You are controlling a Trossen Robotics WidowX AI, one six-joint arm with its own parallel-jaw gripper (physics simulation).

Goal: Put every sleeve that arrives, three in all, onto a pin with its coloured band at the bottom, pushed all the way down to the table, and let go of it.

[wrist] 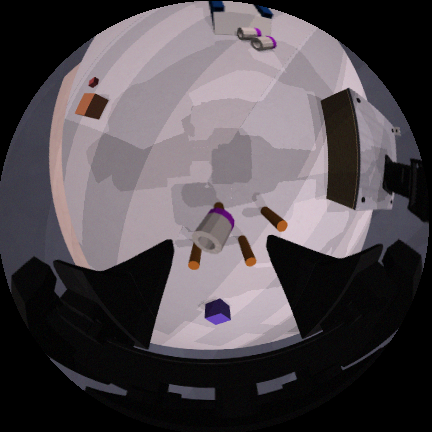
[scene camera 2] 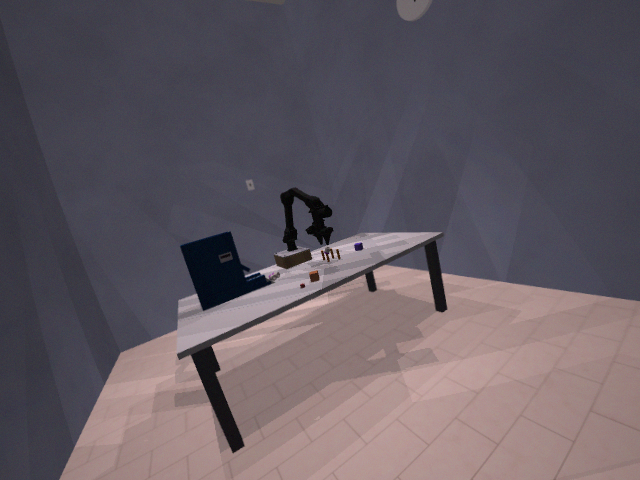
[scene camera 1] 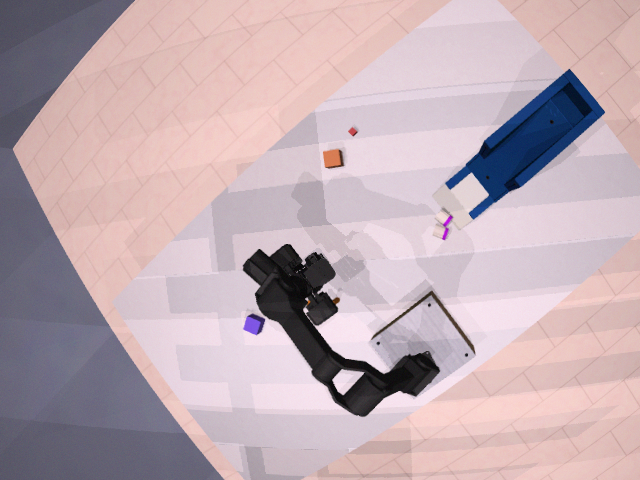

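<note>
My gripper (scene camera 2: 324, 243) (wrist: 220, 243) is open, its fingers apart on both sides of a grey sleeve (wrist: 214, 231) (scene camera 2: 327, 250). This sleeve sits high on the far pin (wrist: 218, 205), looking slightly tilted, its purple band toward the table; some pin shows below the band. Three bare brown pins with orange tops stand around it: a right pin (wrist: 274, 219), a middle pin (wrist: 247, 250) and a left pin (wrist: 195, 256). Two more sleeves, one (scene camera 1: 442, 217) (wrist: 248, 33) beside the other (scene camera 1: 439, 231) (wrist: 262, 44), lie on their sides at the chute's end. In scene camera 1 the arm hides the fingertips.
The blue chute (scene camera 1: 527, 109) (scene camera 2: 214, 273) ends in a pale pad (scene camera 1: 469, 193) (wrist: 225, 25). The arm's base box (scene camera 1: 403, 330) (scene camera 2: 293, 258) (wrist: 340, 150) stands nearby. A purple cube (scene camera 1: 253, 324) (wrist: 217, 312), an orange cube (scene camera 1: 332, 158) (wrist: 91, 105) and a small red cube (scene camera 1: 352, 131) (wrist: 93, 81) are on the table.
</note>
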